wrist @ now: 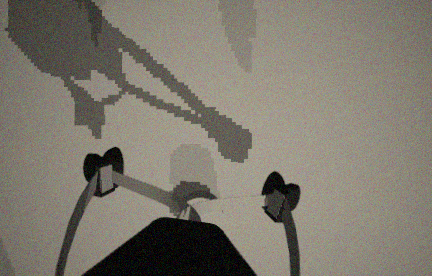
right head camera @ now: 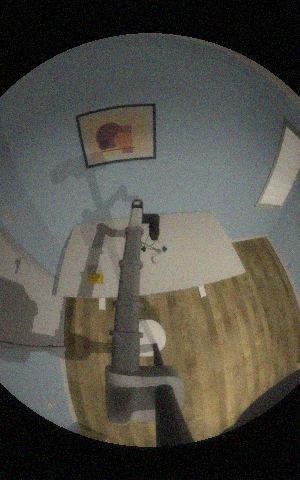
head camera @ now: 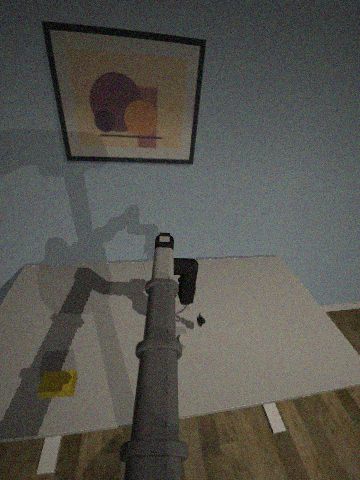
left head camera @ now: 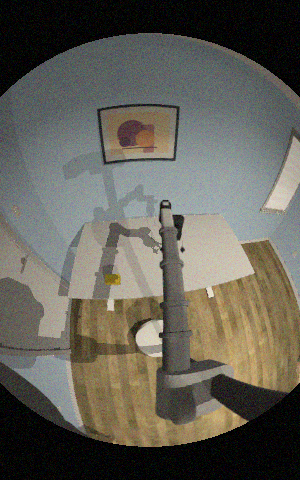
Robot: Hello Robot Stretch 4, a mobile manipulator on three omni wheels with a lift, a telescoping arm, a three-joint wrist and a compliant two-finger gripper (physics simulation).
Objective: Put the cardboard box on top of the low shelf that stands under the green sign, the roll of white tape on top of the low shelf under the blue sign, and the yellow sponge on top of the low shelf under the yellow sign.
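Places are measured from the robot's base along level axes (x right, y back, z down), in millimetres.
Pixels of known places: gripper, fingertip midpoint: (wrist: 194, 176) (right head camera: 153, 250) (head camera: 182, 323); robot's base, link origin: (right head camera: 145, 336) (left head camera: 155, 336).
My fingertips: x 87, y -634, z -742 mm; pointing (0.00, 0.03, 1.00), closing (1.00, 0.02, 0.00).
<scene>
Ahead of a thing's pixels: the offset from my fingertips to its top centre. Level surfaces: height alone.
The yellow sponge @(dx -414, dy +222, dz +4 mm) (head camera: 57, 384) (left head camera: 112, 279) (right head camera: 95, 278) lies near the front left edge of a white table @(dz +50 mm) (head camera: 275, 350) (left head camera: 220, 265) (right head camera: 205, 260), partly in the arm's shadow. My gripper (right head camera: 154, 248) (wrist: 194, 176) is open, its fingertips wide apart with no object seen between them. It hangs over the table, to the right of and beyond the sponge. A small pale curved shape @(dx +13, dy +53, dz +25 mm) (right head camera: 153, 259) shows on the table beside the fingers in the right head view; I cannot tell whether it is the white tape roll. The cardboard box, coloured signs and low shelves do not show.
The extended arm (head camera: 157, 400) (left head camera: 176, 300) (right head camera: 129, 300) crosses above the table and hides part of it. A blue wall with a framed picture (head camera: 125, 100) stands behind. A white round object (left head camera: 149, 339) (right head camera: 152, 336) is on the wooden floor before the table. A pale door is at the left.
</scene>
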